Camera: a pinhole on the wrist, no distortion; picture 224 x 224 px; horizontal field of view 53.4 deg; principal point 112.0 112.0 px. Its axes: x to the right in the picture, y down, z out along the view. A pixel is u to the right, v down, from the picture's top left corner.
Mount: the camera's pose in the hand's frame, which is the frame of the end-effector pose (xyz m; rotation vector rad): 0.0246 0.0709 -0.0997 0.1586 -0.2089 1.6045
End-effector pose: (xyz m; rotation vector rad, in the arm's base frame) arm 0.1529 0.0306 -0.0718 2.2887 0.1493 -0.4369
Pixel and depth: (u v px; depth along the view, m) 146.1 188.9 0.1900
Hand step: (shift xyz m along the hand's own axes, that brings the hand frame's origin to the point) -0.0473 0.0528 0.0894
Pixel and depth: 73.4 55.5 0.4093
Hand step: 0.1206 -0.0888 0.2858
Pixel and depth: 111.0 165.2 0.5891
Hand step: -0.1316 -0.0731 0.4675
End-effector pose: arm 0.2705 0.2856 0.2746 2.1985 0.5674 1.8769
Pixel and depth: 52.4 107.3 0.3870
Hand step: 0.0271 -0.1190 0.2532
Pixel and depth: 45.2 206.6 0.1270
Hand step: -0.0310 0.0025 0.0131
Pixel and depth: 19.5 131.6 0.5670
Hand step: -0.0298 -0.2910 0.3958
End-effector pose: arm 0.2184 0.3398 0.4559 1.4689 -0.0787 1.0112
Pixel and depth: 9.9 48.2 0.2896
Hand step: 0.1057 -0.1220 0.1544
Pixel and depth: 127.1 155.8 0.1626
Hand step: -0.0122 0.0428 0.0598
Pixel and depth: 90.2 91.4 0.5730
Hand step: 0.0647 -0.1141 0.4466
